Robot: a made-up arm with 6 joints. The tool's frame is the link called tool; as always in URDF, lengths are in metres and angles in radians. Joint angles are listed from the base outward.
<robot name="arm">
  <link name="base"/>
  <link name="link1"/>
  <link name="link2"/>
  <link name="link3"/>
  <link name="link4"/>
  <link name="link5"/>
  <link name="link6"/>
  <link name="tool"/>
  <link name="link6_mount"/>
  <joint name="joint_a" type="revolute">
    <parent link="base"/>
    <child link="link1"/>
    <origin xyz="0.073 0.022 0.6" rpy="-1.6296 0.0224 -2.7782"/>
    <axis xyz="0 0 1"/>
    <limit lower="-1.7" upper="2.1"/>
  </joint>
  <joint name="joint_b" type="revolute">
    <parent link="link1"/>
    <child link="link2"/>
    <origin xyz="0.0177 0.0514 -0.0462" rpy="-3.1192 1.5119 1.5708"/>
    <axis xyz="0 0 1"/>
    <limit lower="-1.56" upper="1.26"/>
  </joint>
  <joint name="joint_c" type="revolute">
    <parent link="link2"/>
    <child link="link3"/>
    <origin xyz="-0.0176 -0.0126 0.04" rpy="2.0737 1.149 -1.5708"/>
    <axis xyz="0 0 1"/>
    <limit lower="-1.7" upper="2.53"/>
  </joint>
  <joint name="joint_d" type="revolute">
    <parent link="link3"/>
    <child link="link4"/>
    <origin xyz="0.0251 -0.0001 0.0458" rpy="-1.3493 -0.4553 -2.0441"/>
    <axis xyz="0 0 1"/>
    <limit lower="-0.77" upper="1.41"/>
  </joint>
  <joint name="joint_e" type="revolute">
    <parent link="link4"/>
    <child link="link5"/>
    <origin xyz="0.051 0.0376 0.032" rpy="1.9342 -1.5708 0"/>
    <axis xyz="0 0 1"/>
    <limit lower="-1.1" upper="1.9"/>
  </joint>
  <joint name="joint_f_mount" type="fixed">
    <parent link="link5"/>
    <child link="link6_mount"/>
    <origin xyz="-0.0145 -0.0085 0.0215"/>
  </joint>
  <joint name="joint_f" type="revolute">
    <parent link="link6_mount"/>
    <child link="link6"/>
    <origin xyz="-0.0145 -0.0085 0.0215" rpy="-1.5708 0 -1.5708"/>
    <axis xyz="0 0 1"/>
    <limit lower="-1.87" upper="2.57"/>
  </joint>
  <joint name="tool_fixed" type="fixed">
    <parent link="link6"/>
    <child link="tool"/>
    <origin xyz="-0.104 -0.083 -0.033" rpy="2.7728 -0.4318 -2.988"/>
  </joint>
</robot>
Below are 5 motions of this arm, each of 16 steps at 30 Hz.
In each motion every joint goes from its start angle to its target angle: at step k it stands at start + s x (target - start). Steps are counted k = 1, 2, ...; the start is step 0. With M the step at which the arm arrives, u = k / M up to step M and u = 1 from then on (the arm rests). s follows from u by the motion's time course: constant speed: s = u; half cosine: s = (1 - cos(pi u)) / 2; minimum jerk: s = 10 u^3 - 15 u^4 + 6 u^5.
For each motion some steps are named. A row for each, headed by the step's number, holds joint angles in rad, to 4 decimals.
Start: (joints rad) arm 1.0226 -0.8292 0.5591 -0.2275 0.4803 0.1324
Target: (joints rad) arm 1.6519 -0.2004 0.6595 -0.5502 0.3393 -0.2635
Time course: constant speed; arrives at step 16
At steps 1, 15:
1: 1.0619 -0.7899 0.5654 -0.2477 0.4715 0.1077
15: 1.6126 -0.2397 0.6532 -0.5300 0.3481 -0.2388

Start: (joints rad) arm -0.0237 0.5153 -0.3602 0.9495 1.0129 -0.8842
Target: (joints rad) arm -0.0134 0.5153 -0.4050 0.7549 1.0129 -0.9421
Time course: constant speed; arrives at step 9
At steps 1, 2, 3, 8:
1: -0.0226 0.5153 -0.3652 0.9279 1.0129 -0.8906
2: -0.0214 0.5153 -0.3702 0.9063 1.0129 -0.8971
3: -0.0203 0.5153 -0.3751 0.8846 1.0129 -0.9035
8: -0.0145 0.5153 -0.4000 0.7765 1.0129 -0.9357

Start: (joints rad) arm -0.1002 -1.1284 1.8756 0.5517 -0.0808 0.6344
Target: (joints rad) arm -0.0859 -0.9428 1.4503 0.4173 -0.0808 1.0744
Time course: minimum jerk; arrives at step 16
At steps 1, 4, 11, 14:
1: -0.1002 -1.1280 1.8747 0.5514 -0.0808 0.6354
4: -0.0987 -1.1092 1.8316 0.5378 -0.0808 0.6799
11: -0.0885 -0.9762 1.5269 0.4415 -0.0808 0.9952
14: -0.0861 -0.9458 1.4571 0.4195 -0.0808 1.0673

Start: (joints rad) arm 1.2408 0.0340 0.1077 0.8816 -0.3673 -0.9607
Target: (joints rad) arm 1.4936 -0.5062 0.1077 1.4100 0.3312 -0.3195
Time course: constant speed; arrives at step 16
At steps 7, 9, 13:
7: 1.3514 -0.2023 0.1077 1.1128 -0.0617 -0.6802
9: 1.3830 -0.2699 0.1077 1.1788 0.0256 -0.6000
13: 1.4462 -0.4049 0.1077 1.3109 0.2002 -0.4397

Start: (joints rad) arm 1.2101 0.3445 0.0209 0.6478 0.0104 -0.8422
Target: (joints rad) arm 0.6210 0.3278 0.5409 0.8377 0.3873 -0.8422
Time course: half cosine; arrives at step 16
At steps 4, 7, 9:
4: 1.1238 0.3421 0.0971 0.6756 0.0656 -0.8422
7: 0.9730 0.3378 0.2302 0.7242 0.1621 -0.8422
9: 0.8581 0.3345 0.3316 0.7613 0.2356 -0.8422

